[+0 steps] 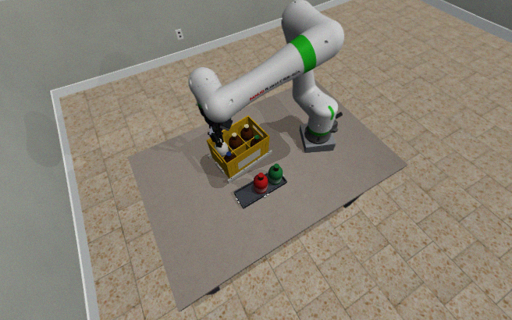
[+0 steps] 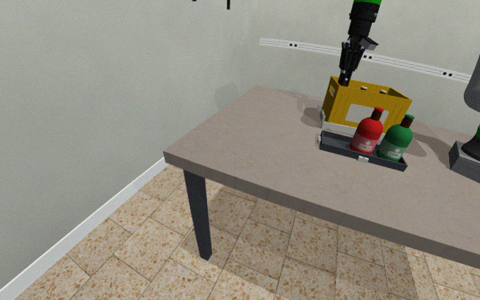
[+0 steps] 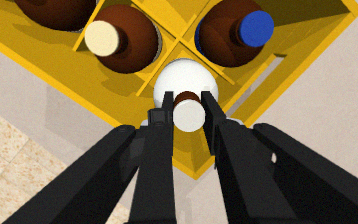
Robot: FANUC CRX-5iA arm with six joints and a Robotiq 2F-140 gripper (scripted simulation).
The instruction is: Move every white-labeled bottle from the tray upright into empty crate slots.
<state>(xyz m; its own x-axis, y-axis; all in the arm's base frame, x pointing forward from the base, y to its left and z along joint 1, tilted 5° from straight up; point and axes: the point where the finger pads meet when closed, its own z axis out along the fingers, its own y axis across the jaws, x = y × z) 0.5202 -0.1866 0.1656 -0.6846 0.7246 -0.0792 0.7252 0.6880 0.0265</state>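
The white bottle lies 80 mm below my hand. Round my hand: yellow crate (100 mm below, 90 mm behind, 40 mm to the left); brown bottle (100 mm below, 90 mm behind); red bottle (270 mm to the left, 100 mm below, 70 mm behind).
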